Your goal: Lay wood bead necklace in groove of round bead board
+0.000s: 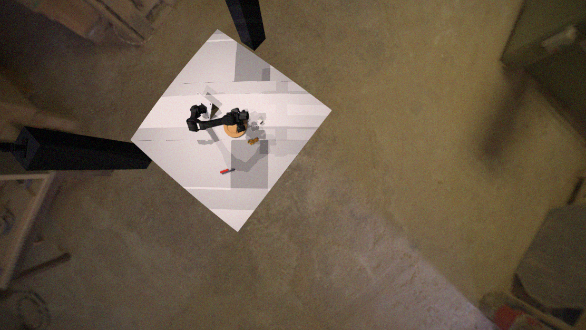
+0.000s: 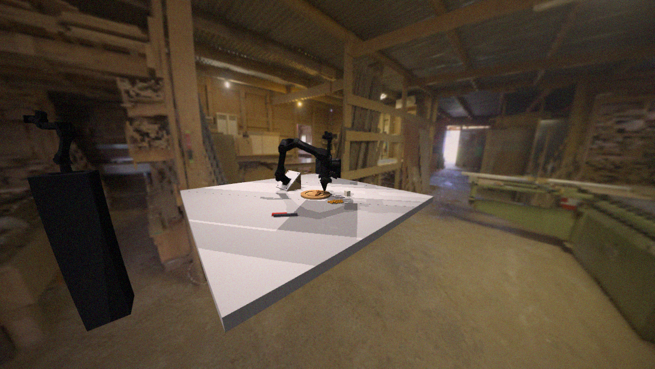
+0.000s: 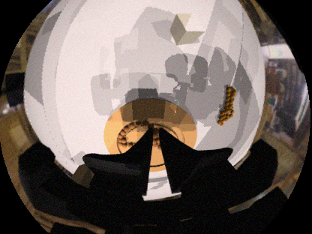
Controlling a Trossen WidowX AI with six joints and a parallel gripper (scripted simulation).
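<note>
Now: the small grey cube 110 mm to the left of my gripper tip, 110 mm ahead of it and 10 mm below it. The rest, counted from my gripper tip: black marker 390 mm to the right, 140 mm ahead, 20 mm below.
</note>
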